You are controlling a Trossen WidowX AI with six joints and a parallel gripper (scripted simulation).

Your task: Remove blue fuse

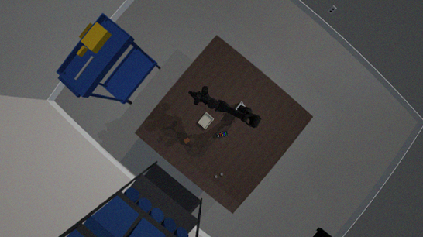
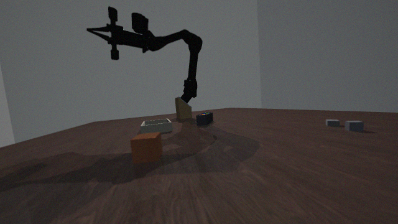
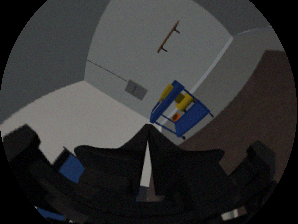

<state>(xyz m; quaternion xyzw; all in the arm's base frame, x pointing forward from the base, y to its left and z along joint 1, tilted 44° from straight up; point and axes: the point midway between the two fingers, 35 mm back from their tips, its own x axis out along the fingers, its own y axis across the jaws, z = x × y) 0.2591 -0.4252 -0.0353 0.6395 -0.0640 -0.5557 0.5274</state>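
My gripper tip is now 440 mm to the right of the blue fuse, 370 mm above it and 30 mm short of it. The rest, counted from my gripper tip: tray 400 mm below, 220 mm to the left, 70 mm ahead.
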